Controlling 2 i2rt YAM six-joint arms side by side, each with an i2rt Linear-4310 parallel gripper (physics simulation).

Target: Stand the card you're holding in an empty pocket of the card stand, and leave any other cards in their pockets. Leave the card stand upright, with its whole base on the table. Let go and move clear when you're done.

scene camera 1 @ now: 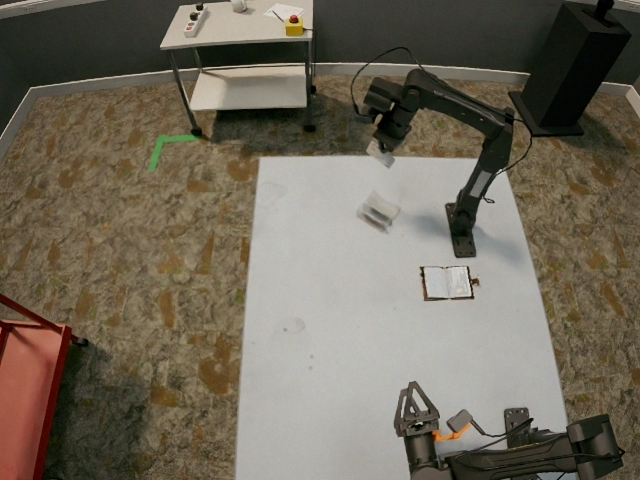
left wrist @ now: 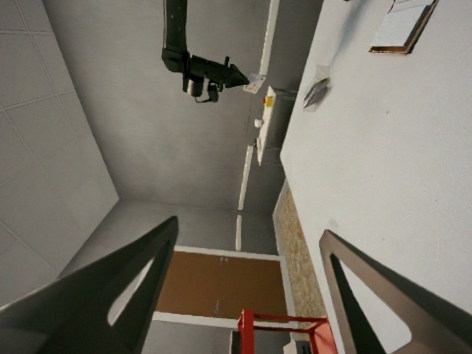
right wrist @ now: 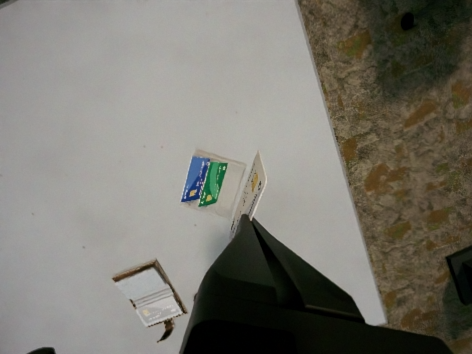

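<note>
A white card is held by my right gripper, which is shut on its end. The clear card stand is on the white table top. In the right wrist view a blue card and a green card are in it, and the part on the held card's side shows no card. The held card is raised, apart from the stand. My left gripper is open and empty, far from the stand.
An open brown wallet lies on the white table top near the right arm's base. A wheeled bench stands beyond the far edge, and a red cart stands off to the left.
</note>
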